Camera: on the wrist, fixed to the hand. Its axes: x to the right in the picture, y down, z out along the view.
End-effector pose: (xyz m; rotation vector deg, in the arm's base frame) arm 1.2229 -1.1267 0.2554 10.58 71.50 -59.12
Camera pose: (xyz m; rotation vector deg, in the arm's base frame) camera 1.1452 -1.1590 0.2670 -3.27 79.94 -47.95
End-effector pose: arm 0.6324 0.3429 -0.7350 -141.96 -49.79 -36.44
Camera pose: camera 0.5799 0.3885 -0.6862 -157.06 -47.97 -47.75
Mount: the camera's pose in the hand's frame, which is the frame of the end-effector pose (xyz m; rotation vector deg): 0.0112 -0.0790 -0.0290 -17.59 0.27 -0.65
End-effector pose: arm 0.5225 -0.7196 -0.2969 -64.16 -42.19 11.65
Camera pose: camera 0.5328 -0.7708 -0.2299 -80.57 -45.08 4.51
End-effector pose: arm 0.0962 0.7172 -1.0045 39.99 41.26 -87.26
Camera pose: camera 0.0171 0.7373 -1.0280 26.74 53.78 -79.17
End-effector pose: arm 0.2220 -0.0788 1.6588 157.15 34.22 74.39
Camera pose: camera 0.1811 -0.0052 1.6696 142.34 21.54 72.98
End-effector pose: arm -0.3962 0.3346 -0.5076 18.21 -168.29 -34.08
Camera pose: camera -0.3881 0.2502 -0.5115 17.17 -159.39 -58.85
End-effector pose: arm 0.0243 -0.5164 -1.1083 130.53 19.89 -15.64
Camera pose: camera 0.0110 -0.4420 -1.1470 113.20 21.61 -11.72
